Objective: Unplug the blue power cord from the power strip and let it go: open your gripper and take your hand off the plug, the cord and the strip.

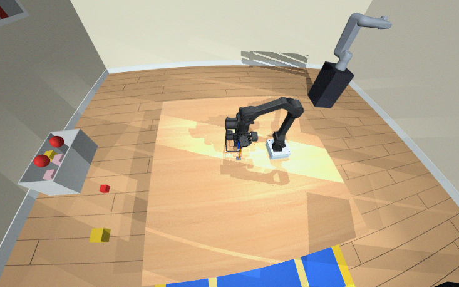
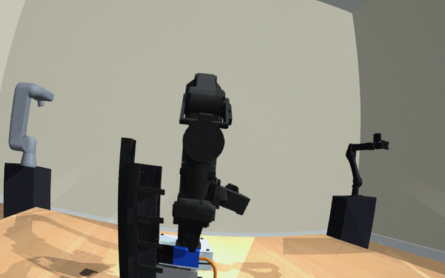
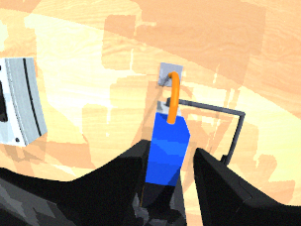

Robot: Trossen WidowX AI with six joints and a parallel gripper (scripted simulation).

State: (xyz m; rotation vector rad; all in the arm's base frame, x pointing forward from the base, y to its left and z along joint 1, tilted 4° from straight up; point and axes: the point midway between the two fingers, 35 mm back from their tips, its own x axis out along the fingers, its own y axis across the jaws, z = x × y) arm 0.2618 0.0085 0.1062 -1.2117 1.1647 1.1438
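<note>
My gripper tip is 3 cm to the left of the blue plug and 1 cm above it.
</note>
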